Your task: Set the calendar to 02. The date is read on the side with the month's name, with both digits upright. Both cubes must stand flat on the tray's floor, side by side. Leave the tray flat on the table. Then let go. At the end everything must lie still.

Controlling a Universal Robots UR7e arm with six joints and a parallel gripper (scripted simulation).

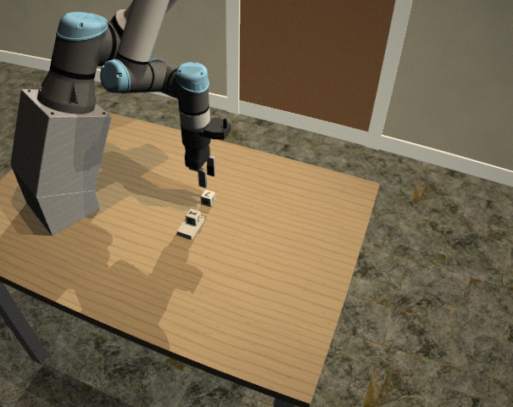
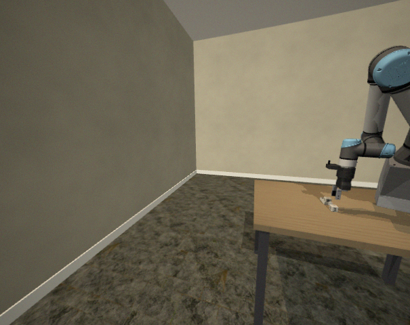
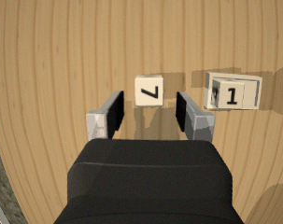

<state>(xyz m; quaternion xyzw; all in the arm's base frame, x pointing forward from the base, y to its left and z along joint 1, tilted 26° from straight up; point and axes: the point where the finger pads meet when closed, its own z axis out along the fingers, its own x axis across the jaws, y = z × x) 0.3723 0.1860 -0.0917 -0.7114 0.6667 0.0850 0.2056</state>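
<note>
The digit cube is 9 cm below my hand. The rest, counted from my hand: calendar tray: 1 cm ahead, 11 cm to the right, 9 cm below.
</note>
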